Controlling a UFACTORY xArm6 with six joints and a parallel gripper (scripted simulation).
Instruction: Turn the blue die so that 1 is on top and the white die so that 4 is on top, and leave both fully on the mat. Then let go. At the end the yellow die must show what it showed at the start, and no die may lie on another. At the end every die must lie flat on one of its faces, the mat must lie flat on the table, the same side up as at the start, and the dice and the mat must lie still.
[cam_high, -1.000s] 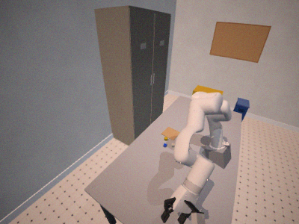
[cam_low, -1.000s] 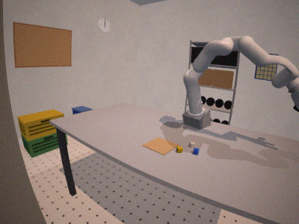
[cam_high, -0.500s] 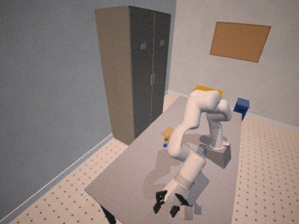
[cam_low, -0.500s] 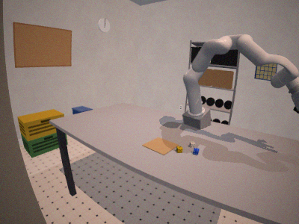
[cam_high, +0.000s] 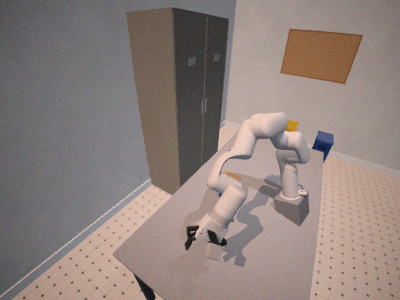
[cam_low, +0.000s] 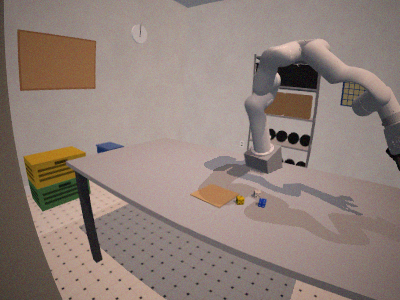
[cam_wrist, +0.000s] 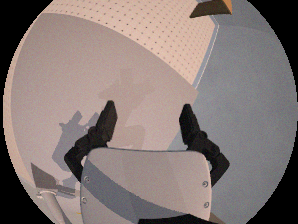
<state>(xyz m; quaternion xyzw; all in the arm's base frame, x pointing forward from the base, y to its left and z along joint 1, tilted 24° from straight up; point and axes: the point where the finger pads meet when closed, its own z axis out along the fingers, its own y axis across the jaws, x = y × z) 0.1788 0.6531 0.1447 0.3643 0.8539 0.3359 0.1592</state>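
The yellow die is 560 mm to the right of my hand, 220 mm below it and 180 mm ahead of it. From my hand the other things lie so: blue die 480 mm to the right, 220 mm below, 150 mm ahead; then tan mat 670 mm to the right, 230 mm below, 180 mm ahead; then white die 530 mm to the right, 220 mm below, 90 mm ahead.
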